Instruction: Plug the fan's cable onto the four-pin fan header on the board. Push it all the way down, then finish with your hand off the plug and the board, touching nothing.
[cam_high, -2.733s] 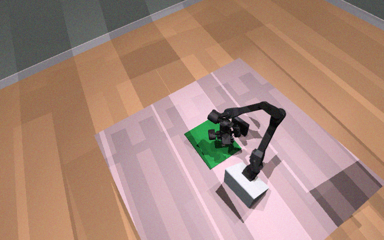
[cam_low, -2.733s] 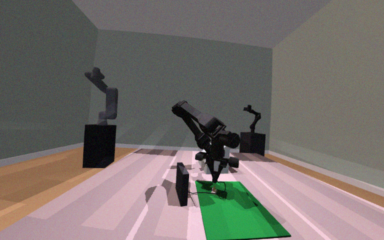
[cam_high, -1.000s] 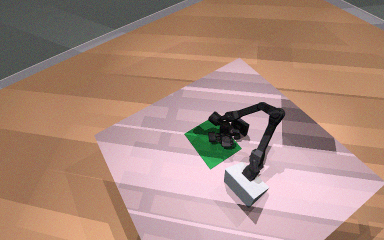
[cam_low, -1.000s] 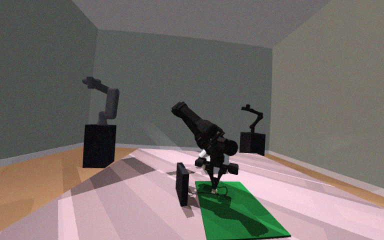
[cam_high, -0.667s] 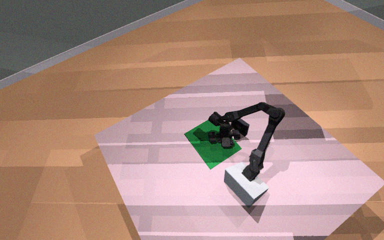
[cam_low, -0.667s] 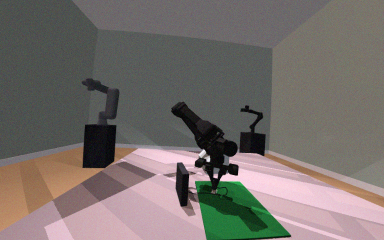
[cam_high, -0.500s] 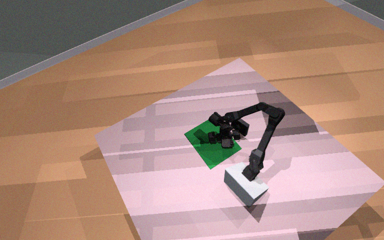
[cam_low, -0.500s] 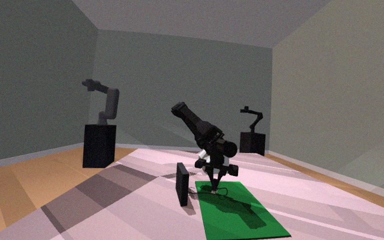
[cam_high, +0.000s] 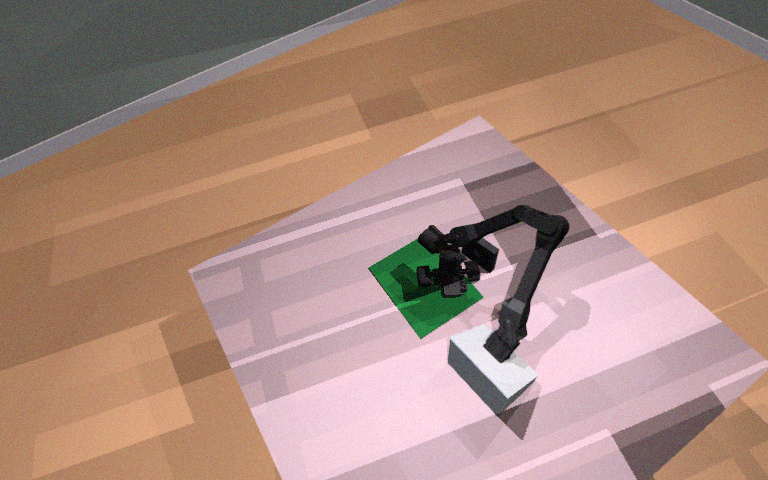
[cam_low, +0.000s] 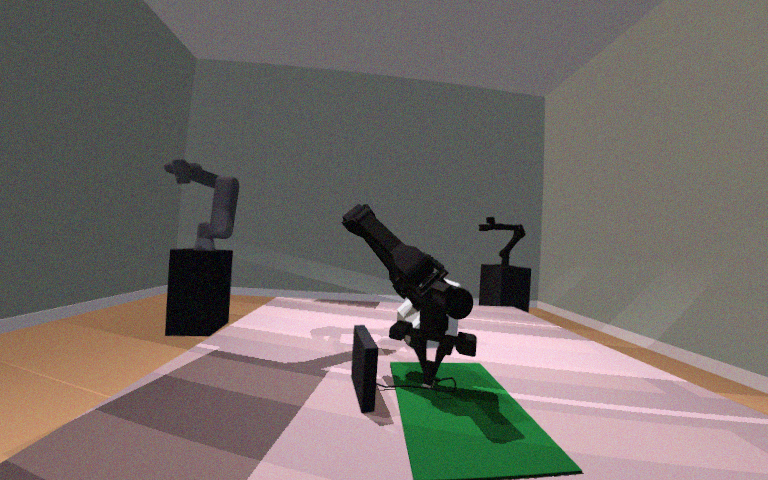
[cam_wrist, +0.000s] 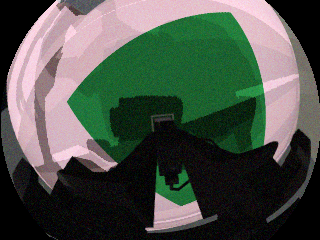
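The black plug lies 1 cm ahead of my gripper tip and 1 cm above it. From my gripper tip the other things lie so: four-pin header: 2 cm below; then green board: 7 cm ahead, 4 cm to the left, 4 cm below; then black fan: 14 cm to the right, 4 cm above, 1 cm ahead.
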